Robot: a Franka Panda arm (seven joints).
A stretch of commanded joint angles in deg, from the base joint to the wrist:
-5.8, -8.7, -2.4, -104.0, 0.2, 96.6, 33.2
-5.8, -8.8, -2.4, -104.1, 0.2, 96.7, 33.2
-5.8, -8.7, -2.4, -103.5, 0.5, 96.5, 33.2
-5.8, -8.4, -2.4, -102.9, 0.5, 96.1, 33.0
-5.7, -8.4, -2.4, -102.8, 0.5, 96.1, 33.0
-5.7, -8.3, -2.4, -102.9, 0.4, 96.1, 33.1
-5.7, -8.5, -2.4, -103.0, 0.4, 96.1, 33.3
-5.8, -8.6, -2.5, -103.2, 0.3, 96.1, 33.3
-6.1, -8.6, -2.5, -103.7, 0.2, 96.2, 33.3
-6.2, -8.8, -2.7, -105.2, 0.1, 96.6, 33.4
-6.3, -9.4, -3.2, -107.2, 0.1, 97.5, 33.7
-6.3, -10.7, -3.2, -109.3, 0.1, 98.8, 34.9
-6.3, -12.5, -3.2, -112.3, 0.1, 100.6, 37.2
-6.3, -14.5, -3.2, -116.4, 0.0, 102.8, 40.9
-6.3, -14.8, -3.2, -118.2, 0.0, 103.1, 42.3
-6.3, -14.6, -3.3, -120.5, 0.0, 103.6, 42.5
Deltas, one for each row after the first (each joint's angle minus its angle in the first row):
0.0, -0.1, 0.0, -0.1, 0.0, 0.1, 0.0
0.0, 0.0, 0.0, 0.5, 0.3, -0.1, 0.0
0.0, 0.3, 0.0, 1.1, 0.3, -0.5, -0.2
0.1, 0.3, 0.0, 1.2, 0.3, -0.5, -0.2
0.1, 0.4, 0.0, 1.1, 0.2, -0.5, -0.1
0.1, 0.2, 0.0, 1.0, 0.2, -0.5, 0.1
0.0, 0.1, -0.1, 0.8, 0.1, -0.5, 0.1
-0.3, 0.1, -0.1, 0.3, 0.0, -0.4, 0.1
-0.4, -0.1, -0.3, -1.2, -0.1, 0.0, 0.2
-0.5, -0.7, -0.8, -3.2, -0.1, 0.9, 0.5
-0.5, -2.0, -0.8, -5.3, -0.1, 2.2, 1.7
-0.5, -3.8, -0.8, -8.3, -0.1, 4.0, 4.0
-0.5, -5.8, -0.8, -12.4, -0.2, 6.2, 7.7
-0.5, -6.1, -0.8, -14.2, -0.2, 6.5, 9.1
-0.5, -5.9, -0.9, -16.5, -0.2, 7.0, 9.3

